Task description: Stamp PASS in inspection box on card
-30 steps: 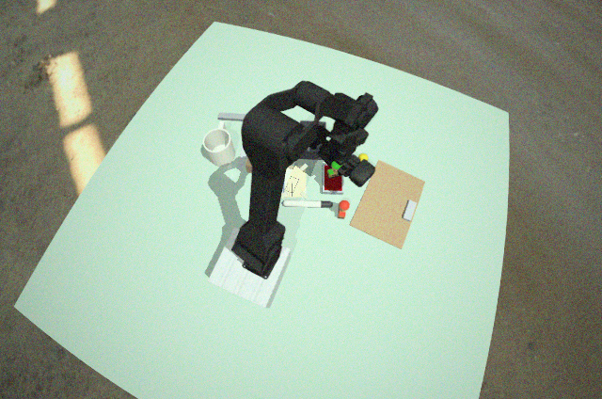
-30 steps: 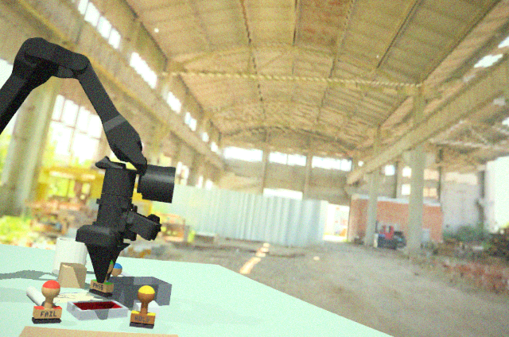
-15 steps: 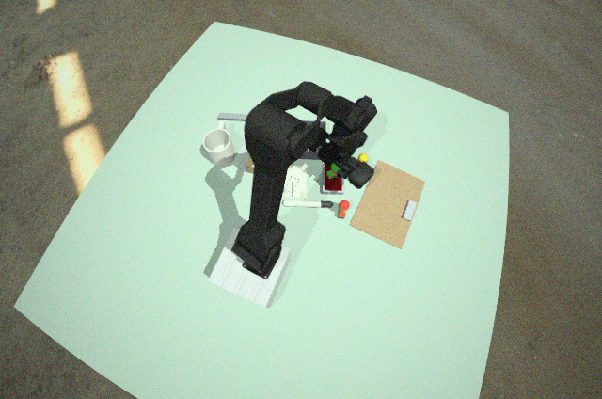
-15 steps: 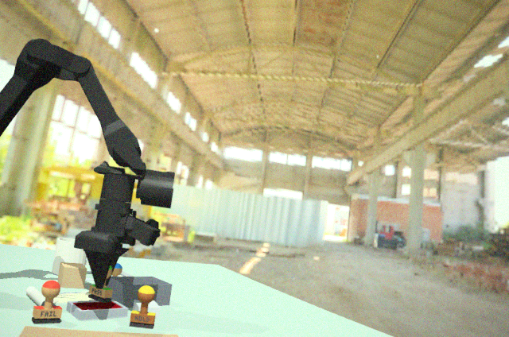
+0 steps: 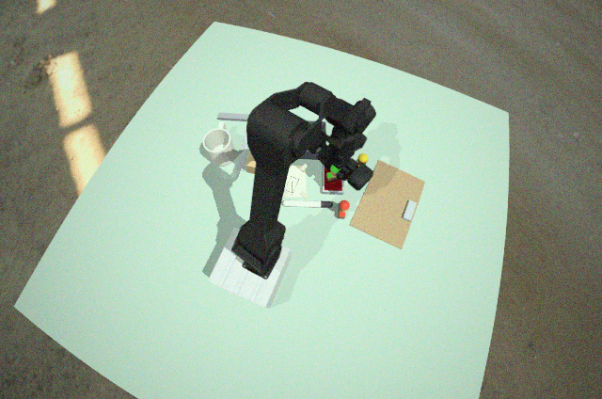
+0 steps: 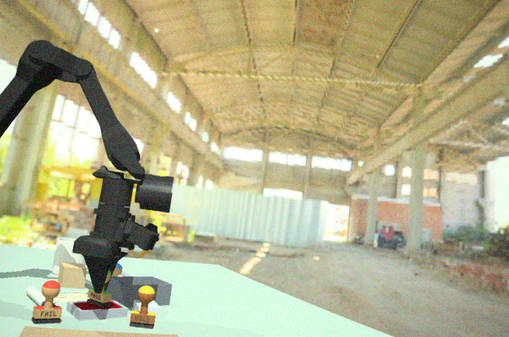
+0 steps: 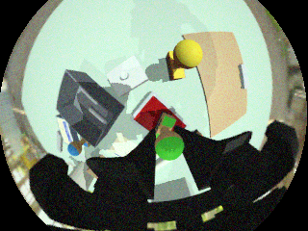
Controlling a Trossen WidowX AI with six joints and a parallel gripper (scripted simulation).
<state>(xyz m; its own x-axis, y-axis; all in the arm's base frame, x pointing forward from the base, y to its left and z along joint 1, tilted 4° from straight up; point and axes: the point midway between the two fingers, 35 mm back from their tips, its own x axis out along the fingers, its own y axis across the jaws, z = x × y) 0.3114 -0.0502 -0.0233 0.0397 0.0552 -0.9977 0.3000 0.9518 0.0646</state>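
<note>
My gripper tip is right at the PASS stamp. The rest, counted from my gripper tip: red ink pad: 4 cm below; marker: 9 cm behind, 2 cm to the left, 3 cm below; yellow-knobbed hold stamp: 7 cm ahead, 5 cm to the right, 2 cm below.
</note>
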